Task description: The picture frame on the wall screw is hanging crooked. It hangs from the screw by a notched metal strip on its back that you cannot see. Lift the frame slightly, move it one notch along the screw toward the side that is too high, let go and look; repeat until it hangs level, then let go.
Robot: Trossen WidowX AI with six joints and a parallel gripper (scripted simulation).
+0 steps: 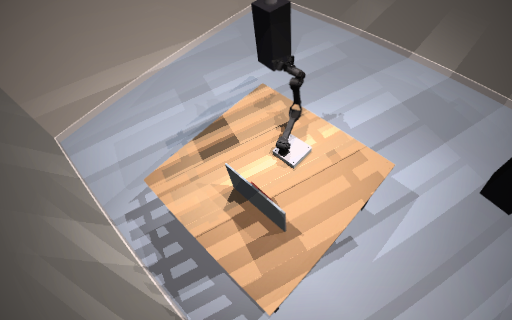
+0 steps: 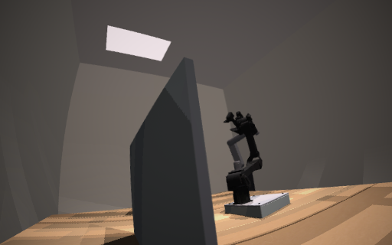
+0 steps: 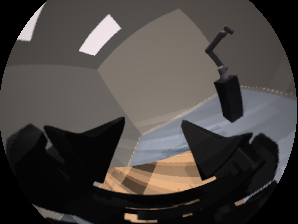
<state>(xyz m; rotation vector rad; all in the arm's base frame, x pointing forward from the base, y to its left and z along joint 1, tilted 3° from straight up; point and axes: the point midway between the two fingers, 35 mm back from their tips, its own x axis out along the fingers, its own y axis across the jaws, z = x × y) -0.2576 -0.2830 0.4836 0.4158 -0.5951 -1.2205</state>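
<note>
Now: gripper tip 64 cm short of the red picture frame, 55 cm to the right of it and 35 cm above it. The rest, counted from my gripper tip: grey wall panel (65 cm ahead, 53 cm to the left, 35 cm below).
</note>
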